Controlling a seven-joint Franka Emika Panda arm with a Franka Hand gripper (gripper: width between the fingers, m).
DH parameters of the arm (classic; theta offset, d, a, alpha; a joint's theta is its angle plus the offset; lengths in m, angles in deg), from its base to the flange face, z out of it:
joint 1: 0 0.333 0 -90
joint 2: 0 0 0 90
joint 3: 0 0.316 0.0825 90
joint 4: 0 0 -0.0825 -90
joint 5: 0 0.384 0 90
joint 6: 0 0 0.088 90
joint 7: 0 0.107 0 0
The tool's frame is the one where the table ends.
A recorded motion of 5 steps. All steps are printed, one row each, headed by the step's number.
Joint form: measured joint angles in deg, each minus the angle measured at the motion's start. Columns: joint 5, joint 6, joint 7, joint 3, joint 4, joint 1, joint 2.
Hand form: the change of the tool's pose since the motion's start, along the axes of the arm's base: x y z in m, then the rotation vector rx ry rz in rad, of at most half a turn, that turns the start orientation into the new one. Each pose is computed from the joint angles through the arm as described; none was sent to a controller.
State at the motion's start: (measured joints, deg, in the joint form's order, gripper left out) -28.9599 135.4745 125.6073 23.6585 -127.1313 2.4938 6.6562
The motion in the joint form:
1: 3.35 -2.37 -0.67 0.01 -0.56 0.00 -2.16
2: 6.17 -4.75 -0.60 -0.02 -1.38 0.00 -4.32
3: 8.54 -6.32 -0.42 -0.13 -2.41 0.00 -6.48
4: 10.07 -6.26 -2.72 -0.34 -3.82 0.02 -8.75
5: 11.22 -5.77 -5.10 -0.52 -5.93 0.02 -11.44
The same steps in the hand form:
1: -0.0060 -0.0044 0.0109 0.0051 0.0219 -0.0403
2: -0.0136 -0.0095 0.0196 0.0067 0.0431 -0.0860
3: -0.0213 -0.0143 0.0275 0.0124 0.0551 -0.1249
4: -0.0285 -0.0185 0.0355 0.0166 0.0554 -0.1062
5: -0.0385 -0.0237 0.0419 0.0155 0.0511 -0.0805

